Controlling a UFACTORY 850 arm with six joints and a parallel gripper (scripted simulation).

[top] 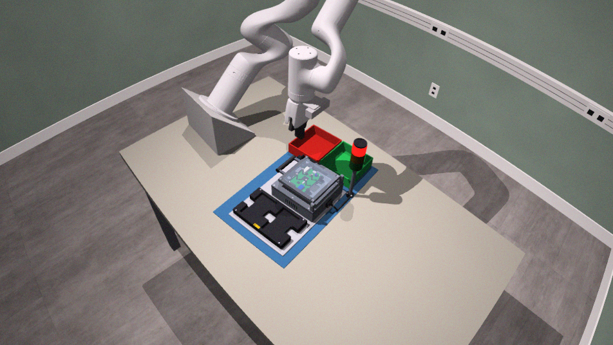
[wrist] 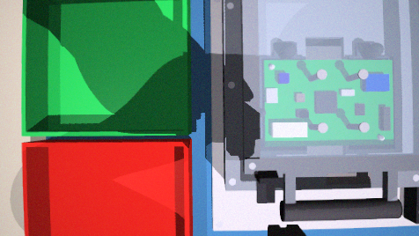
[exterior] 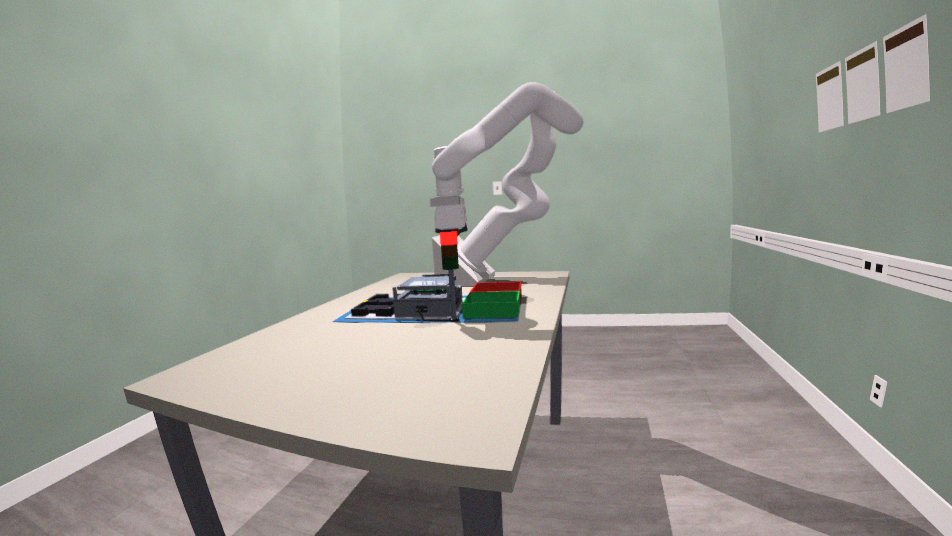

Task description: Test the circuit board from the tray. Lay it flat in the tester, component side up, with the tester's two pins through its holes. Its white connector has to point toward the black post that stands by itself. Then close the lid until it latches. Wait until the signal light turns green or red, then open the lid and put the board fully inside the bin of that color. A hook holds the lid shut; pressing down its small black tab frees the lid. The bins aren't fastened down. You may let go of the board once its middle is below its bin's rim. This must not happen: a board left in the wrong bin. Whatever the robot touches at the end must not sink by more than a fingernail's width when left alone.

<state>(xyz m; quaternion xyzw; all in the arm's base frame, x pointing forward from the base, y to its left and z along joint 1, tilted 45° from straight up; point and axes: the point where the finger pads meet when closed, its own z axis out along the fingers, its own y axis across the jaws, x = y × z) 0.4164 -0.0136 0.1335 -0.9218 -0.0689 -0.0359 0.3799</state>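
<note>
The black latch part is 110 mm below my hand and 20 mm ahead of it. From my hand the other things lie so: red bin (180 mm below, 130 mm to the left, 50 mm behind); lid (110 mm below, 90 mm ahead, 50 mm to the right); green circuit board (130 mm below, 90 mm ahead, 50 mm to the right).
</note>
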